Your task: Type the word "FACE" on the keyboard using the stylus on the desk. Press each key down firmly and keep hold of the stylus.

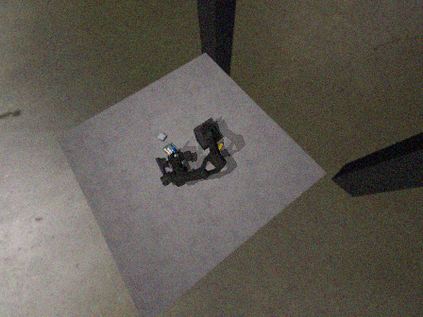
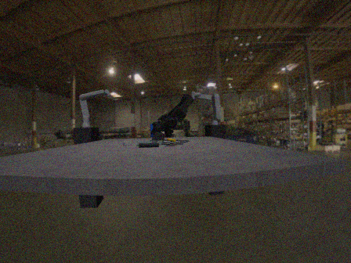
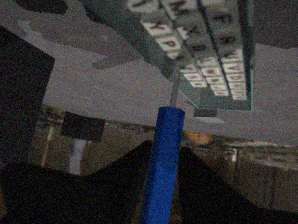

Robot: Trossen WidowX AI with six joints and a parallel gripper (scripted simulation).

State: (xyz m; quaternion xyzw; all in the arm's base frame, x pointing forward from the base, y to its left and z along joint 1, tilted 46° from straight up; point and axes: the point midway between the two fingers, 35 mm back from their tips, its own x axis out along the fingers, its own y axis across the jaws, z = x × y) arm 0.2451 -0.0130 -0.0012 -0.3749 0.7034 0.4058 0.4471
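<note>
The dark flat object lies 13 cm ahead of my gripper tip, 2 cm to the right of it and 7 cm below it. Also, from my gripper tip: light block 18 cm to the right, 7 cm below; then blue stylus 1 cm below.
</note>
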